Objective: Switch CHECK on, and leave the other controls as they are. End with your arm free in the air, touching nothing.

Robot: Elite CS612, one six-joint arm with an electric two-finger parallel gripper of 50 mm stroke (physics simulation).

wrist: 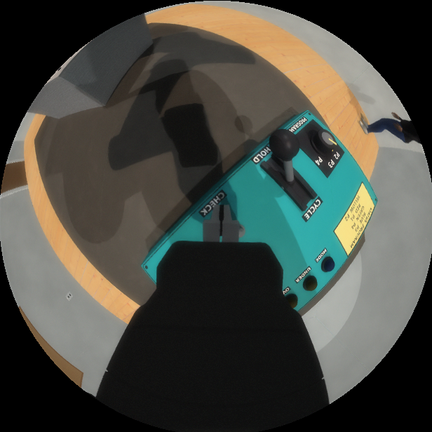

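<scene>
My gripper (221,214) is shut and empty. Its grey fingertips are over the teal panel (303,227), just beside the CHECK label (212,203). The CHECK switch (242,231) is mostly hidden behind the fingers. A small grey rounded part of it shows at their right side. Its ON and OFF marks are hidden, so I cannot tell which way it is set, nor whether the fingers touch it.
A black ball-topped lever (284,145) stands up from its slot between HOLD and CYCLE, right of the fingers. The PROGRAM knob (327,140) is at the upper right. A yellow card (354,220) and dark lamps (328,264) lie right. A grey box (102,60) stands upper left.
</scene>
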